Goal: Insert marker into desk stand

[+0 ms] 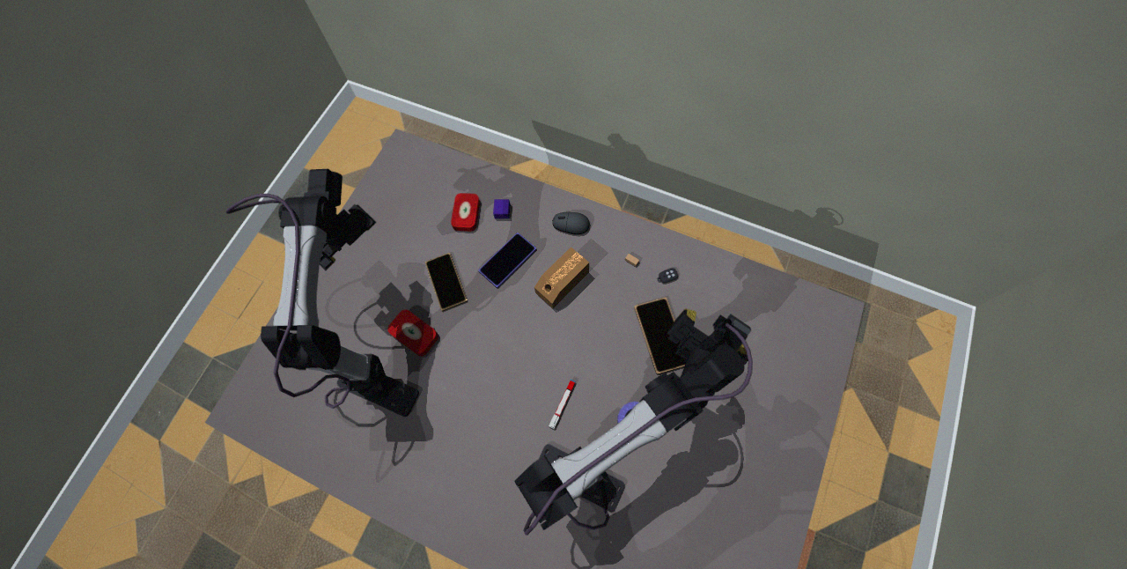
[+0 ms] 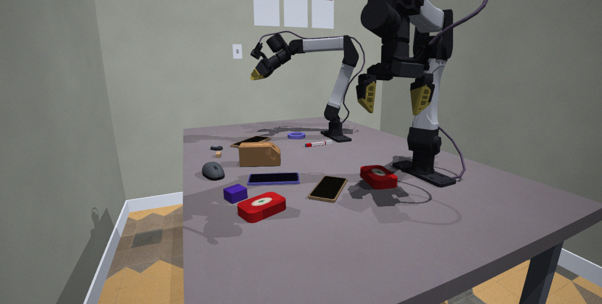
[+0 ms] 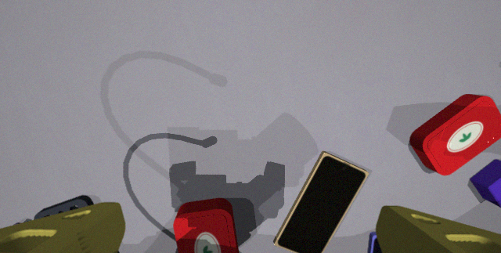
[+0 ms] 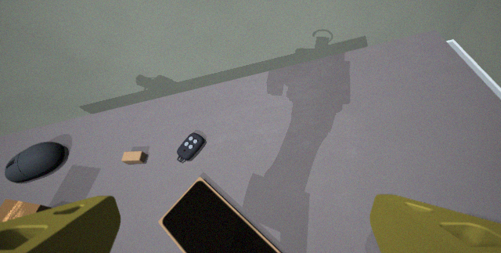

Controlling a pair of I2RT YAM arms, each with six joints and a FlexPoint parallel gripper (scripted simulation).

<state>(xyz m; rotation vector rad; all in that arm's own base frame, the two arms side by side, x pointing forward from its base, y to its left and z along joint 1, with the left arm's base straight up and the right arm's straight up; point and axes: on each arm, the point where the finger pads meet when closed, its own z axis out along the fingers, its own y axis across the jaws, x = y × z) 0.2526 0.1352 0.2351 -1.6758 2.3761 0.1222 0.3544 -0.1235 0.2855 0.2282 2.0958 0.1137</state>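
Right now my right hand is 28 cm above the marker, 24 cm to the right of it and 21 cm past it. From my right hand the other things lie so: key fob 28 cm below, 19 cm ahead, 12 cm to the left; then brown desk stand 36 cm to the left, 25 cm below, 8 cm ahead; then phone 28 cm below, 8 cm to the left, 4 cm ahead.
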